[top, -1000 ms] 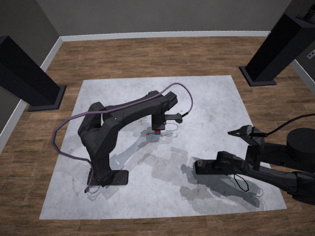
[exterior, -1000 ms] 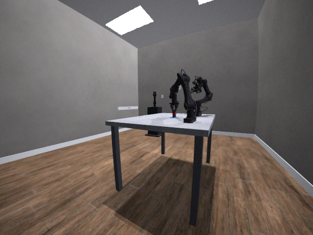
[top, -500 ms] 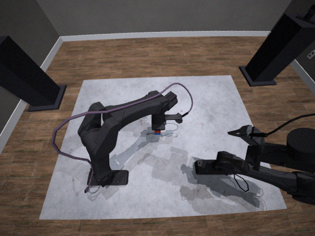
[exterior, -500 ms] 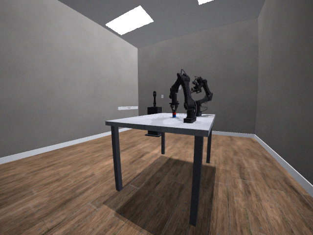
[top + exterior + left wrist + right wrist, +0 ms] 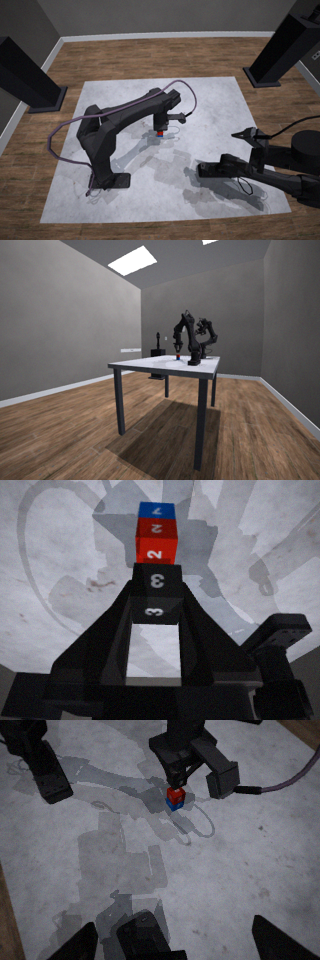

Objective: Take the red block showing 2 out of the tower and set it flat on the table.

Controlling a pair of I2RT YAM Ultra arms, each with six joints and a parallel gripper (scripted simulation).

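Now: left hand 60 mm above the red block showing 2. Round my left hand: black block showing 3 (right at my left hand); blue block showing 7 (90 mm below).
Right now the red block showing 2 is 19 cm ahead of my right hand, 23 cm to the left of it and 25 cm below it. From my right hand the other things lie so: black block showing 3 (19 cm ahead, 23 cm to the left, 20 cm below); then blue block showing 7 (19 cm ahead, 23 cm to the left, 28 cm below).
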